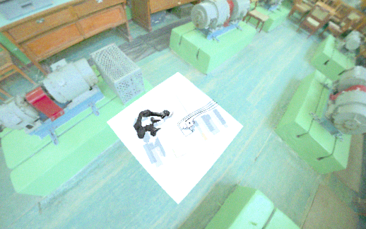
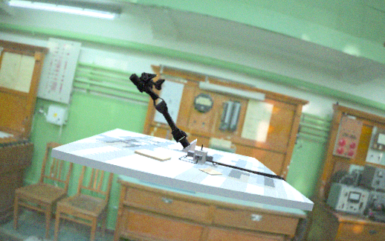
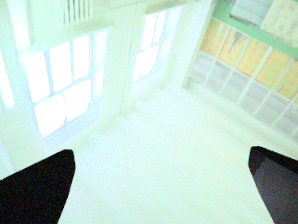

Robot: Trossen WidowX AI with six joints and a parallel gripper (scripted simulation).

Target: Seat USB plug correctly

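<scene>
Now: gripper tip 120 mm short of the dark USB plug, 360 mm to the right of it and 390 mm above it. The rest, counted from my gripper tip: USB socket: 120 mm ahead, 360 mm to the left, 420 mm below.
</scene>
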